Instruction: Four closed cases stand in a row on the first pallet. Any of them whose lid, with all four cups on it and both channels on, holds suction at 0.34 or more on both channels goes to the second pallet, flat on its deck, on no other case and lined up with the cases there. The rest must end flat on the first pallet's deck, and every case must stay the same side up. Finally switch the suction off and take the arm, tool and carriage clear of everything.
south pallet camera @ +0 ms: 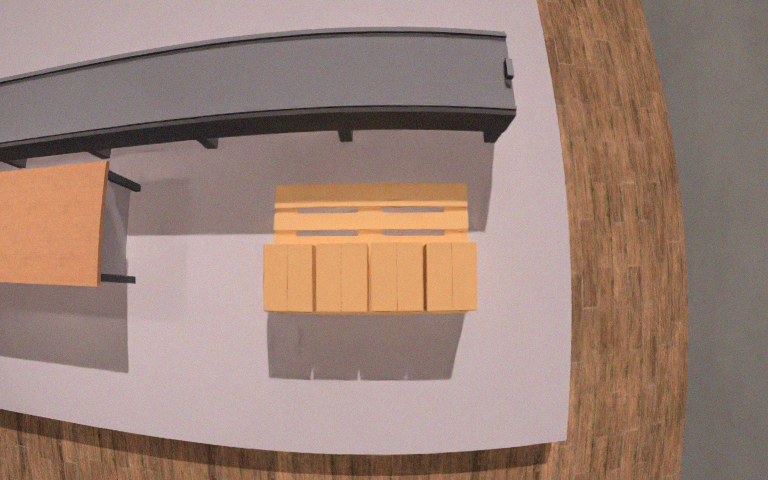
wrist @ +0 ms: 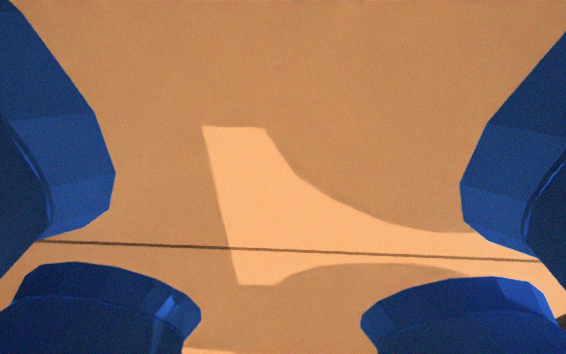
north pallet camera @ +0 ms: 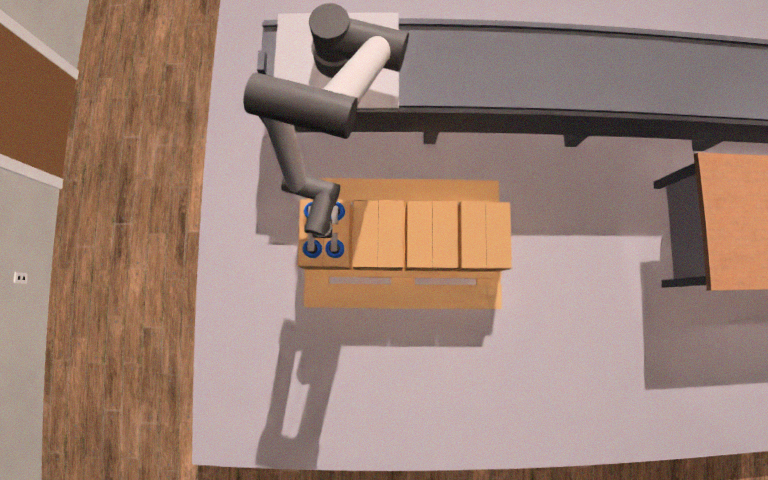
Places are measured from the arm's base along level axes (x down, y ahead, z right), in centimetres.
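Pixels of known places: hand at its tool point: point(wrist: 283, 220); arm's base at its link origin: point(north pallet camera: 336, 58).
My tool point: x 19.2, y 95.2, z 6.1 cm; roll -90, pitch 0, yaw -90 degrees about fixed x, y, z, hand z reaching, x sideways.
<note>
Ahead of a thing's pixels: the offset from my tool point to its top centre. Level surfaces: height alone.
My gripper point(north pallet camera: 323, 229) point(wrist: 281, 235), four blue suction cups, is low over the leftmost closed case @[dx -2.2, dy +1.2, dz +0.4 cm] point(north pallet camera: 343, 232) point(wrist: 300, 65) on the north pallet point(north pallet camera: 402, 298). All four cups are over its lid; contact and suction cannot be told. The case sits level in the row. Three more closed cases @[dx -1.5, dy +1.5, dz -29.9 cm] point(north pallet camera: 365, 237) @[dx -1.5, dy +1.7, dz -60.2 cm] point(north pallet camera: 419, 234) @[dx -1.5, dy +2.0, dz -90.5 cm] point(north pallet camera: 472, 234) stand to its right, with narrow gaps between them. On the south pallet point(south pallet camera: 370, 220), several closed cases, among them the left end case point(south pallet camera: 275, 277) and the right end case point(south pallet camera: 464, 277), stand in a row along the lower side.
The arm point(north pallet camera: 300, 104) reaches down from its white carriage point(north pallet camera: 291, 50) at the left end of the grey floor rail point(north pallet camera: 566, 73) point(south pallet camera: 283, 73) in the north view. A brown-topped table @[dx -15.1 cm] point(north pallet camera: 741, 220) point(south pallet camera: 50, 226) stands between the pallets, close to the rail.
</note>
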